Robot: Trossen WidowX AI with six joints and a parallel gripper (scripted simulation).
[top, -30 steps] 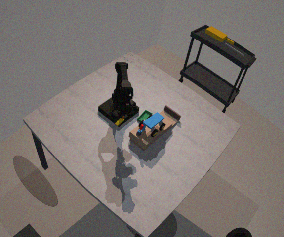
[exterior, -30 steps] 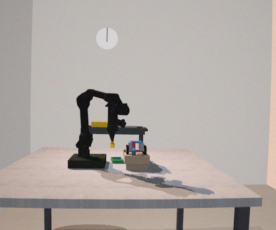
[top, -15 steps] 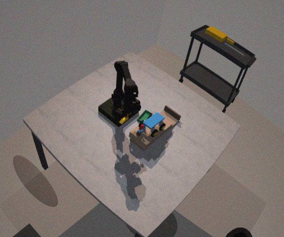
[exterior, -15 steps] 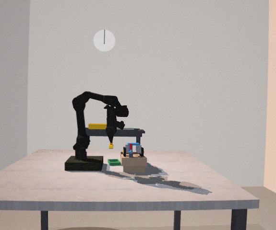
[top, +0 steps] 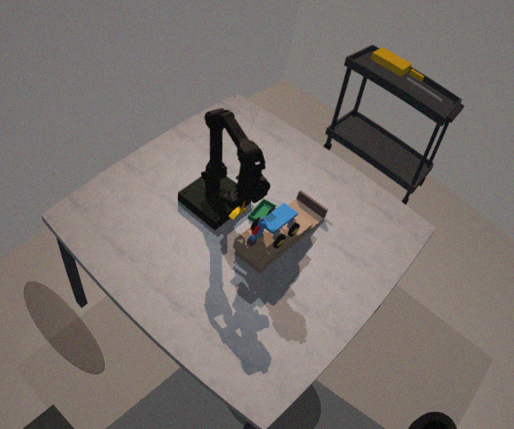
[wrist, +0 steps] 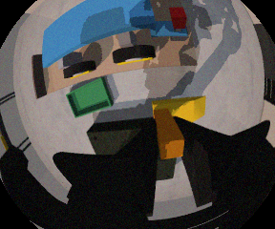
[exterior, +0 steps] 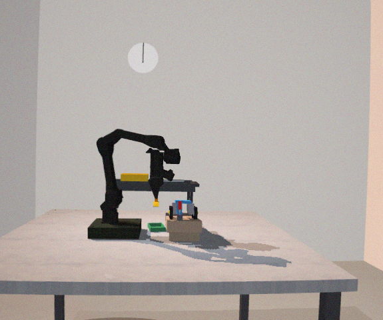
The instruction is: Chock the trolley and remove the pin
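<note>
The red-headed stop pin lies 11 cm ahead of my gripper tip, 2 cm to the right of it and 4 cm below it. Also, from my gripper tip: ramp (11 cm ahead, 10 cm to the left, 13 cm below); yellow chock (2 cm to the right, 1 cm below); blue-decked trolley (11 cm ahead, 9 cm to the left, 6 cm below).
</note>
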